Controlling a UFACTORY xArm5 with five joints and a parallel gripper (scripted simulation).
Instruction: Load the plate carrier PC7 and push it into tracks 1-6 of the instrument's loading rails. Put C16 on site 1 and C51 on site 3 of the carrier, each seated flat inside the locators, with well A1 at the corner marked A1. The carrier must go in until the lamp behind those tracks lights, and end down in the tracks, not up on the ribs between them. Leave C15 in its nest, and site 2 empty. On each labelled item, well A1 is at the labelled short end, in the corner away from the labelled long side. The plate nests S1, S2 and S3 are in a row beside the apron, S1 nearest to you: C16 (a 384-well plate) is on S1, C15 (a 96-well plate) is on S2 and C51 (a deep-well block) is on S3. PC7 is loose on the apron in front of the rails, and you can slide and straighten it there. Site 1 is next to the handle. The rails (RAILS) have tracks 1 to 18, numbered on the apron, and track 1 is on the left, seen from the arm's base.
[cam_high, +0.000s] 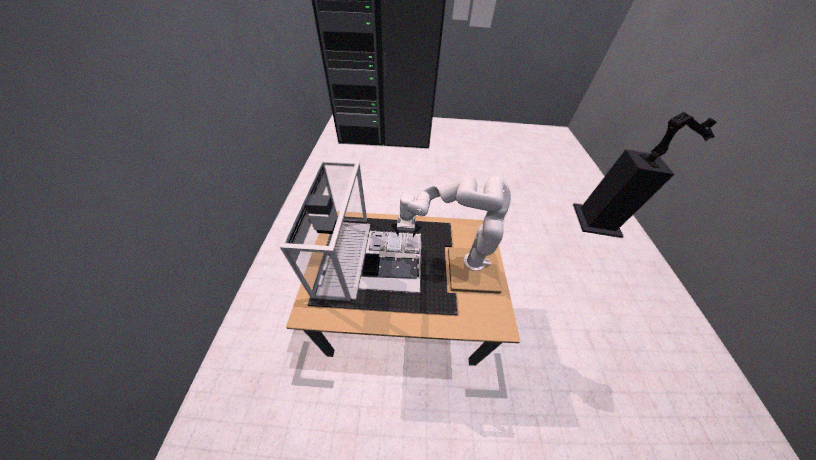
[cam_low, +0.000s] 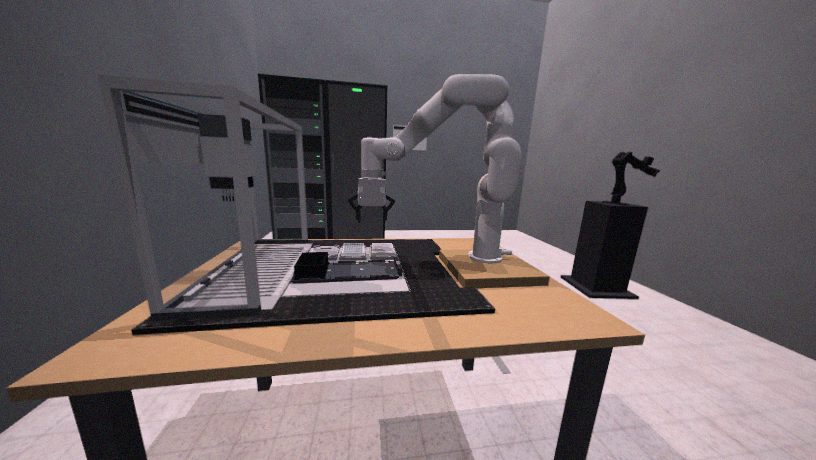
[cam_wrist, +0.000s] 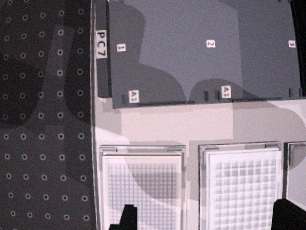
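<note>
Right now the 96-well plate C15 is 130 mm below my hand, 70 mm ahead of it and 30 mm to the right of it. The rest, counted from my hand: post: 400 mm to the left, 230 mm ahead, 100 mm above; grey plate carrier PC7: 160 mm to the left, 130 mm below, 60 mm ahead.
</note>
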